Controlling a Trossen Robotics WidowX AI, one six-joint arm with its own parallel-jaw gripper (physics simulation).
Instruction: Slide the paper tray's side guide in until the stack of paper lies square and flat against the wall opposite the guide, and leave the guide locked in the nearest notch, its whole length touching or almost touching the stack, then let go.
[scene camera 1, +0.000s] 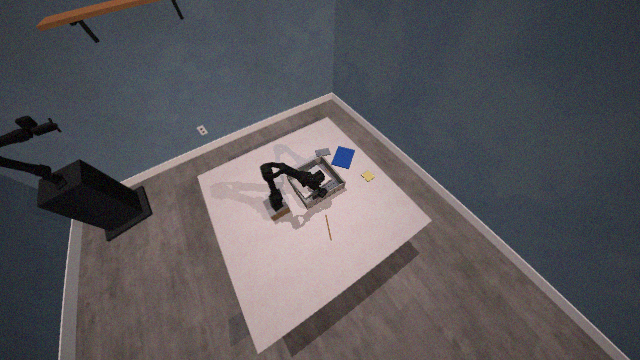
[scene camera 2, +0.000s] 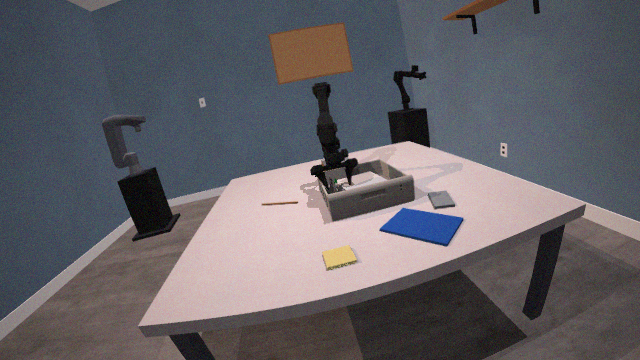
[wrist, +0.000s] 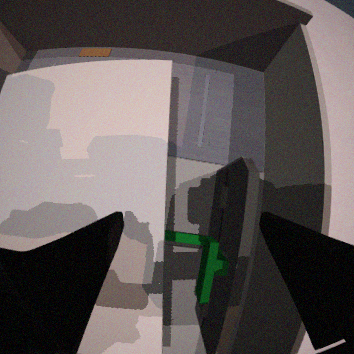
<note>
A blue book (scene camera 2: 435, 228) rests on the table. Further things: my gripper (scene camera 2: 339, 187), a white paper stack (wrist: 91, 138) and a side guide (wrist: 225, 250).
My gripper shows as well in the wrist view (wrist: 192, 219). The wrist view does not show the blue book: it is out of frame.
</note>
